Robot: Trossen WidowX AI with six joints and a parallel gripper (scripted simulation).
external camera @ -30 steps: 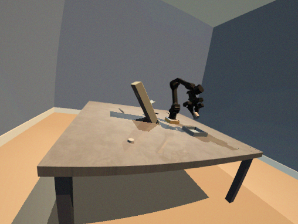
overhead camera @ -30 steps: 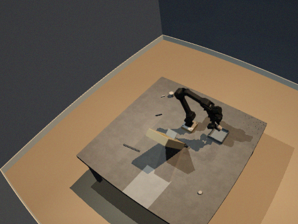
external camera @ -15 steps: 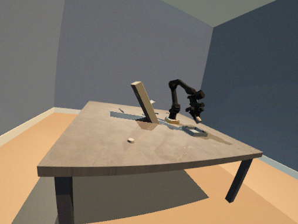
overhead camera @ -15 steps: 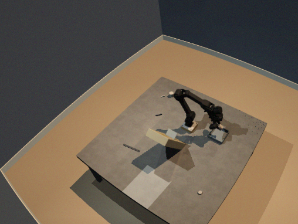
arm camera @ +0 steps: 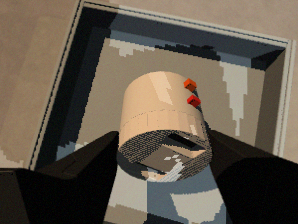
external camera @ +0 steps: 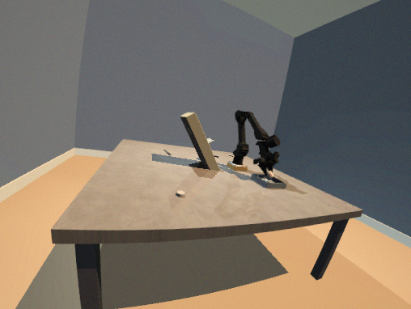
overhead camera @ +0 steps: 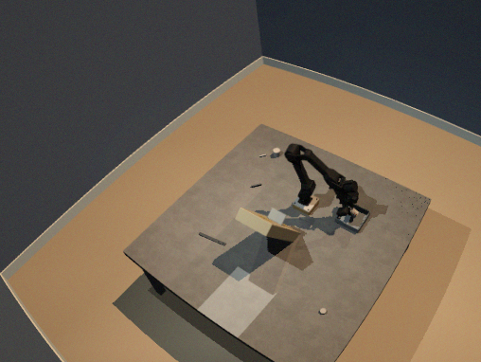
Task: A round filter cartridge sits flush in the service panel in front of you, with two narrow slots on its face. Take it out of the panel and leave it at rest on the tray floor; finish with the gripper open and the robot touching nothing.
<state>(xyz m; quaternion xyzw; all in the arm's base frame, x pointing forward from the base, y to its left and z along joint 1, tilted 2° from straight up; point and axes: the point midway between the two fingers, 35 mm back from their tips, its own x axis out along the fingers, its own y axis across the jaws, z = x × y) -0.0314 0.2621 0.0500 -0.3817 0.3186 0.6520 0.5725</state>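
Right now my gripper tip is right at the filter cartridge. Round my gripper tip: grey tray (10 mm to the left, 40 mm below); then cream service panel (350 mm ahead, 310 mm to the right, 110 mm above).
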